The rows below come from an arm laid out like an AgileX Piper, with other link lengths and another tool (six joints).
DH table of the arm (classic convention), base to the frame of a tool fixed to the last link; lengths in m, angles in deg. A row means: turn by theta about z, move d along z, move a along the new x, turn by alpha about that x. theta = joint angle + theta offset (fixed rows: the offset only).
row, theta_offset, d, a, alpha
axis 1, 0, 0.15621, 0, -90
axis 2, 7.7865, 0, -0.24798, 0
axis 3, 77.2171, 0, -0.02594, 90
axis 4, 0, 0.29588, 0, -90
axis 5, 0, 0, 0, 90
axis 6, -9.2, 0.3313, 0.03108, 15
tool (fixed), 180, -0.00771, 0, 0
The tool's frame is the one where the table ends.
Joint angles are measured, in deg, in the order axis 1, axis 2, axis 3, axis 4, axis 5, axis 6. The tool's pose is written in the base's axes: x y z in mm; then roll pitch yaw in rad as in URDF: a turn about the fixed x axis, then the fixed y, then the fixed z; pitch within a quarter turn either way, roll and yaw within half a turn. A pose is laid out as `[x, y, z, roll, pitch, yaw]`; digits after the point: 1 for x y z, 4 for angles.
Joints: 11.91, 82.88, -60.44, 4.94, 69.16, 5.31
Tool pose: [269.8, 84.4, 16.2, 2.9581, -0.0635, 0.2450]
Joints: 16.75, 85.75, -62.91, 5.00, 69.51, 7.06
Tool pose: [268.7, 110.4, 14.0, 2.9612, -0.0480, 0.2991]
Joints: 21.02, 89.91, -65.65, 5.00, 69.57, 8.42
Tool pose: [266.9, 133.6, 5.7, 2.9619, -0.0202, 0.3500]
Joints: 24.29, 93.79, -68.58, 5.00, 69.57, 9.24
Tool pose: [267.7, 153.1, -1.4, 2.9617, -0.0025, 0.3928]
